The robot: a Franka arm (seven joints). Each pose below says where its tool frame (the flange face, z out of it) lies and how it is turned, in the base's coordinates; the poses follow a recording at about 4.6 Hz.
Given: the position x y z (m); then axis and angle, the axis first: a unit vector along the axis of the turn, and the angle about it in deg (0 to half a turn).
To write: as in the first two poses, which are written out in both.
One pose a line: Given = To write
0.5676 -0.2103 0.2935 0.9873 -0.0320 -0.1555 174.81 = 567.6 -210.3 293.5 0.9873 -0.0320 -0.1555 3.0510
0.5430 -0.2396 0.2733 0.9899 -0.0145 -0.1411 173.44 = 543.0 -239.6 273.3 0.9899 -0.0145 -0.1411 3.0271
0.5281 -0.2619 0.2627 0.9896 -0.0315 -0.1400 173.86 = 528.1 -261.9 262.7 0.9896 -0.0315 -0.1400 3.0344
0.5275 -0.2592 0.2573 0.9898 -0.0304 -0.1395 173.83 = 527.5 -259.2 257.3 0.9898 -0.0304 -0.1395 3.0339
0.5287 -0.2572 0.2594 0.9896 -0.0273 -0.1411 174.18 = 528.7 -257.2 259.4 0.9896 -0.0273 -0.1411 3.0400
